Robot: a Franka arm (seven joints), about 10 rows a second.
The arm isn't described. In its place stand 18 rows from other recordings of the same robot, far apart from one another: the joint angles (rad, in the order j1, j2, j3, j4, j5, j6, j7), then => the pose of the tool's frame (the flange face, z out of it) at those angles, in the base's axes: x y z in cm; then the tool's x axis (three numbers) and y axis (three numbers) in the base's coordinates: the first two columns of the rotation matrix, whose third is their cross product.
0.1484 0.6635 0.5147 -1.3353 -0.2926 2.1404 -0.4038 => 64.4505, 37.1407, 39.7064, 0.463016, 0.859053, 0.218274, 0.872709, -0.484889, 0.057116
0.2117 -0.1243 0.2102 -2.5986 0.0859 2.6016 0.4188 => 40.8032, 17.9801, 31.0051, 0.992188, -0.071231, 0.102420, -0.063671, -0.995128, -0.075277
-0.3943 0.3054 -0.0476 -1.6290 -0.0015 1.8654 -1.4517 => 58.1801, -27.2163, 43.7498, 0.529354, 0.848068, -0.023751, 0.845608, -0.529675, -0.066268
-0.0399 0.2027 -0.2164 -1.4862 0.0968 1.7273 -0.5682 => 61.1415, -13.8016, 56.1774, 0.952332, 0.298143, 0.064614, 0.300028, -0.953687, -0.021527
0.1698 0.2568 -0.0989 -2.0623 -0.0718 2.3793 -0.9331 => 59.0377, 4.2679, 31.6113, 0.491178, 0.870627, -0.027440, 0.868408, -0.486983, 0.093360
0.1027 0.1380 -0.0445 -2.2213 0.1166 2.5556 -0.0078 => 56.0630, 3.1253, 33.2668, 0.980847, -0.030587, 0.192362, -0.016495, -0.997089, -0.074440
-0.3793 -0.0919 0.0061 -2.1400 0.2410 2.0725 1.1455 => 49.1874, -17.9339, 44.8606, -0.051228, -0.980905, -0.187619, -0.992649, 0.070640, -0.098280
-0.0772 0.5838 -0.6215 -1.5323 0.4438 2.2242 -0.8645 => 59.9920, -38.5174, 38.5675, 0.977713, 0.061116, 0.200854, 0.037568, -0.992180, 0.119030
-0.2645 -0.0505 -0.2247 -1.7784 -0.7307 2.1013 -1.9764 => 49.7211, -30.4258, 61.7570, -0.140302, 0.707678, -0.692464, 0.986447, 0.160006, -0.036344
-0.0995 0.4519 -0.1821 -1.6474 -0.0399 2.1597 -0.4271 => 65.6251, -17.6445, 36.1868, 0.982327, 0.186804, 0.011717, 0.183734, -0.974339, 0.130019
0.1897 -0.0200 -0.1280 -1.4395 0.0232 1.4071 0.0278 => 52.8936, 3.4585, 68.1889, 0.999201, 0.037732, -0.013214, 0.037392, -0.998985, -0.025128
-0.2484 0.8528 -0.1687 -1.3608 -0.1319 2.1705 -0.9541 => 67.9184, -27.7726, 21.1015, 0.772439, 0.597139, -0.216246, 0.625152, -0.774915, 0.093225
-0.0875 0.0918 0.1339 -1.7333 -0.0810 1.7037 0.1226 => 57.7696, 1.6722, 50.7146, 0.991659, -0.064517, -0.111580, -0.055704, -0.995207, 0.080371
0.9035 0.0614 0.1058 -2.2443 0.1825 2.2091 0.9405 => 27.1593, 44.2990, 33.2712, 0.983412, -0.046446, -0.175338, -0.046999, -0.998894, 0.001002
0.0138 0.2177 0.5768 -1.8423 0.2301 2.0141 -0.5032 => 50.6919, 33.4574, 42.8390, 0.565995, 0.814961, 0.124454, 0.805377, -0.514343, -0.294650
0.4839 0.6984 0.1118 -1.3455 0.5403 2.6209 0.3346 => 66.1824, 40.5970, 37.7258, 0.944747, -0.250087, 0.211919, -0.066525, -0.779310, -0.623097
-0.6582 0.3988 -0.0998 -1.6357 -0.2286 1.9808 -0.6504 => 47.5819, -46.0215, 38.5797, 0.980223, -0.018867, -0.196993, 0.011563, -0.988284, 0.152185
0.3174 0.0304 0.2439 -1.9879 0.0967 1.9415 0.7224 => 46.5564, 29.9452, 44.1952, 0.973258, -0.195492, -0.120629, -0.199215, -0.979762, -0.019494
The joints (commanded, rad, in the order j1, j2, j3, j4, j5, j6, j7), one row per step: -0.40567 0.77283 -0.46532 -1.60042 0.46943 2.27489 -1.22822; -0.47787 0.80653 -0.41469 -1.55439 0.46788 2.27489 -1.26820; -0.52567 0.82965 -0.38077 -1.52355 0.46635 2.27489 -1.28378; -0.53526 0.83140 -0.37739 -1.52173 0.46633 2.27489 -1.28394; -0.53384 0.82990 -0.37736 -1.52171 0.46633 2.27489 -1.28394; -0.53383 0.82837 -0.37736 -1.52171 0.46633 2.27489 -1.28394; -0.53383 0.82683 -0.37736 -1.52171 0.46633 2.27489 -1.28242; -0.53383 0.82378 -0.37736 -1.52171 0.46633 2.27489 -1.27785; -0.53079 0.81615 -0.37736 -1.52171 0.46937 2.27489 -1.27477
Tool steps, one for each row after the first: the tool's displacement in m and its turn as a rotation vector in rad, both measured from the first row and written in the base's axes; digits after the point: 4 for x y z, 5 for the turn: -0.0060 -0.0173 -0.0123 0.01438 -0.01655 0.01831; -0.0105 -0.0286 -0.0207 0.02481 -0.02883 0.01895; -0.0138 -0.0319 -0.0217 0.02647 -0.02991 0.01230; -0.0129 -0.0313 -0.0207 0.02573 -0.03120 0.01377; -0.0127 -0.0314 -0.0196 0.02494 -0.03251 0.01381; -0.0125 -0.0315 -0.0186 0.02422 -0.03379 0.01233; -0.0122 -0.0317 -0.0165 0.02289 -0.03628 0.00782; -0.0096 -0.0308 -0.0114 0.02036 -0.04475 0.00597
